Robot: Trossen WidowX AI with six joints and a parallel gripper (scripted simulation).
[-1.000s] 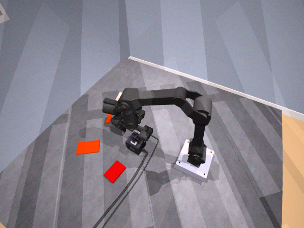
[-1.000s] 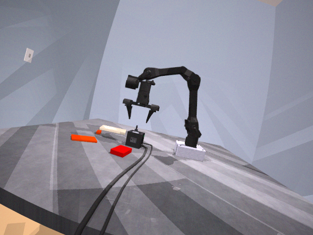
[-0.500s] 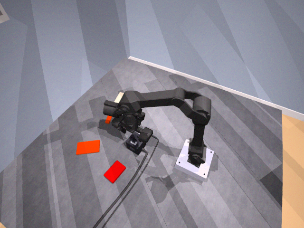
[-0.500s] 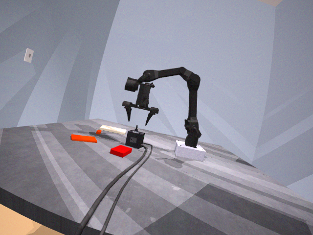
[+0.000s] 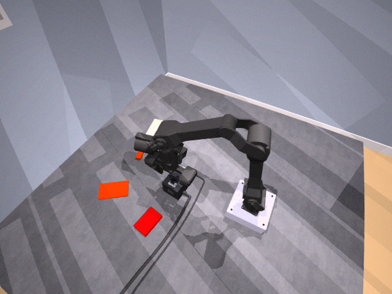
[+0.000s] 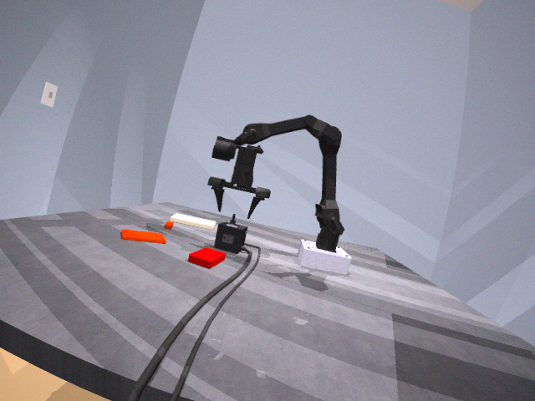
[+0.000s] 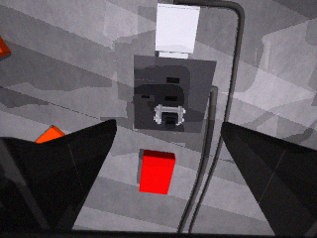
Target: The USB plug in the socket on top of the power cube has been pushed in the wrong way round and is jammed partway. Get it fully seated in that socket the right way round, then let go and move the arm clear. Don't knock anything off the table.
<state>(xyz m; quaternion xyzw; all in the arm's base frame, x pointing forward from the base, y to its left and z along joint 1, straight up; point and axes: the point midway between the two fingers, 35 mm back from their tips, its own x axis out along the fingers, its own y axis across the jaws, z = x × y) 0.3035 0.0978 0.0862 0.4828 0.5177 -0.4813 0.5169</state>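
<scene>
My gripper tip is 20 mm above the dark USB plug. The rest, counted from my gripper tip: pale socket: 40 mm below; then orange slab: 210 mm ahead, 140 mm to the left, 100 mm below; then red block: 160 mm to the left, 100 mm below.
</scene>
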